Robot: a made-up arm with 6 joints.
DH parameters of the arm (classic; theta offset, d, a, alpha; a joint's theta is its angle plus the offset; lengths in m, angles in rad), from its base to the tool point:
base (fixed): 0.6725 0 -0.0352 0
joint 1: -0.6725 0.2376 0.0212 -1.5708
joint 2: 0.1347 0 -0.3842 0
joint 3: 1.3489 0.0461 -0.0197 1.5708
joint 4: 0 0.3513 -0.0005 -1.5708
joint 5: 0 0.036 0.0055 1.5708
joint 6: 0 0.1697 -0.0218 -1.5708
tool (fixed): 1.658 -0.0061 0 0
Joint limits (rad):
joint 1: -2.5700..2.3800
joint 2: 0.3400..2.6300
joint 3: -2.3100..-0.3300
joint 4: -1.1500..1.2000
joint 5: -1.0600..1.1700
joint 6: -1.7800..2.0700
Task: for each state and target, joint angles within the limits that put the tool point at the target. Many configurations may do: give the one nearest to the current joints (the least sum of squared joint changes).
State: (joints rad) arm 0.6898 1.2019 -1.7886 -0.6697 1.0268 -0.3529
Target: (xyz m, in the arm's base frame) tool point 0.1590 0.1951 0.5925
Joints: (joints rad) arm 0.8574 0.9302 -1.1710 -0.5494 1.1700 -0.3783
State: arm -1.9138 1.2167 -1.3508 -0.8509 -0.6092 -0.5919
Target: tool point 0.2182 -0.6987 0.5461
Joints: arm -1.4282 1.9548 -1.6981 -0.7937 -0.5231 -0.5974
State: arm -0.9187 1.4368 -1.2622 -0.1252 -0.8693 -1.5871
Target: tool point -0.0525 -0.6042 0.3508
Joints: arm -1.7891 1.7699 -0.8714 0.0196 -0.7534 -1.5931
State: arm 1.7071 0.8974 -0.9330 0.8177 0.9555 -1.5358
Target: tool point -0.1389 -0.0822 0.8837
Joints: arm 1.8892 0.4559 -1.3099 0.9256 0.3555 -1.4454
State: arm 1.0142 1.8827 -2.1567 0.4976 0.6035 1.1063
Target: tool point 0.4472 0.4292 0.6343
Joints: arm 0.6026 1.8132 -1.9648 0.4090 0.7032 1.1224
